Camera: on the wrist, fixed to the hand. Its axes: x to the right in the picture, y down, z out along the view.
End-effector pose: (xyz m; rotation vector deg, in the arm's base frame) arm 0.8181 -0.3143 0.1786 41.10 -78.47 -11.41
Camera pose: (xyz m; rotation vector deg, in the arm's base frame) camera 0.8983 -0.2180 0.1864 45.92 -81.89 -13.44
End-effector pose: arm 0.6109 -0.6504 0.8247 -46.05 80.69 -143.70
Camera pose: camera 0.5697 -0.5906 0.7223 -53.06 74.83 -144.34
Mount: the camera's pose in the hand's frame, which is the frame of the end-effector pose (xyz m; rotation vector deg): -0.0266 0.0573 -0.1085 3.14 -4.15 -3.21
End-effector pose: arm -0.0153 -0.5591 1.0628 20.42 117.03 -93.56
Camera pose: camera 0.0120 -0.4377 1.0463 14.74 113.09 -98.13
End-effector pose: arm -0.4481 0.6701 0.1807 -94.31 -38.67 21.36
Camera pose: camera -0.3920 0.5645 0.1424 -89.64 -43.39 23.41
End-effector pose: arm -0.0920 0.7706 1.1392 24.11 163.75 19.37
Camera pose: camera -0.0809 0.7950 1.2619 20.33 160.85 13.18
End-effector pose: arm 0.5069 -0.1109 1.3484 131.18 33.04 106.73
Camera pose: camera 0.4098 -0.1880 1.3681 133.98 39.09 100.40
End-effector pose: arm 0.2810 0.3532 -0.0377 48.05 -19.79 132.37
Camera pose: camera 0.2072 0.3446 -0.1389 54.38 -16.47 128.95
